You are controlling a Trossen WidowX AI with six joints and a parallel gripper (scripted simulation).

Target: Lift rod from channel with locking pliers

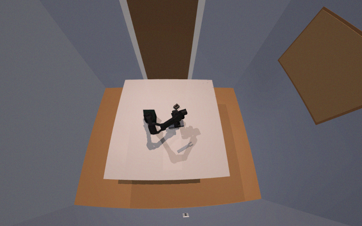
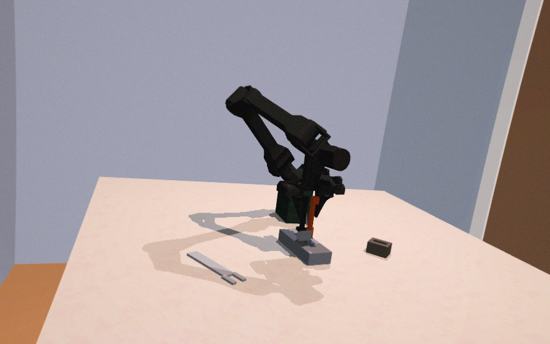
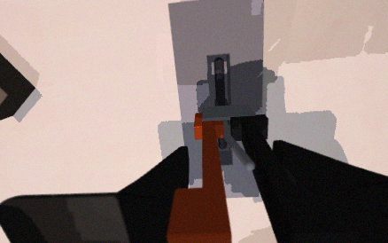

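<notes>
The grey channel block lies 8 cm below my gripper tip. Round my gripper tip: brown holster (24 cm to the left, 9 cm below); then flat grey forked bar (13 cm ahead, 25 cm to the right, 10 cm below).
</notes>
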